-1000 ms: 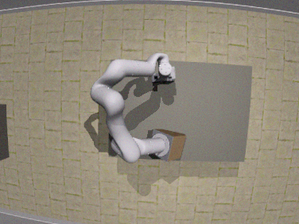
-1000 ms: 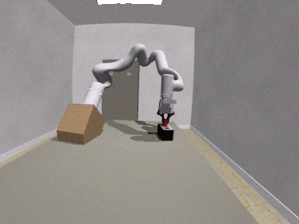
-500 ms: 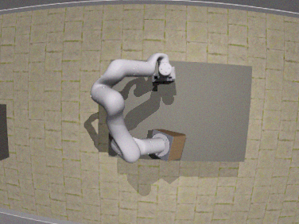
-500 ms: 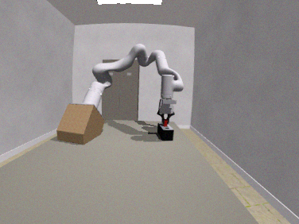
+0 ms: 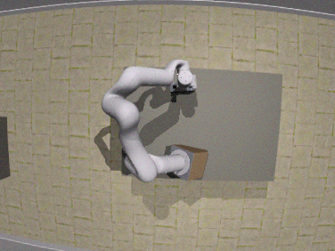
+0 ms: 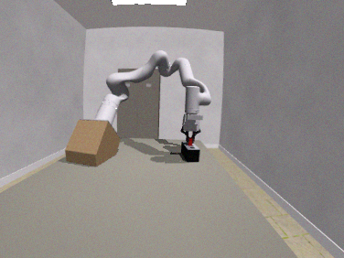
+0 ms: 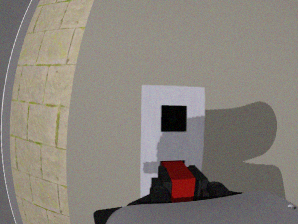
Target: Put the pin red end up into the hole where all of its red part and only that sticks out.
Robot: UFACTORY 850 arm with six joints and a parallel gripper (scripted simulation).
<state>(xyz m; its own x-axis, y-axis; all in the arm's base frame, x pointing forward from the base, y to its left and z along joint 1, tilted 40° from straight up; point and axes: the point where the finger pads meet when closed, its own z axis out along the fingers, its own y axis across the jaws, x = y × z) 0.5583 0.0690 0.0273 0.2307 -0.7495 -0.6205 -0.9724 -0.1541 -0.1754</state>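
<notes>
My gripper is now 1 cm above the pin. From my hand the other things lie so: block 7 cm below.
</notes>
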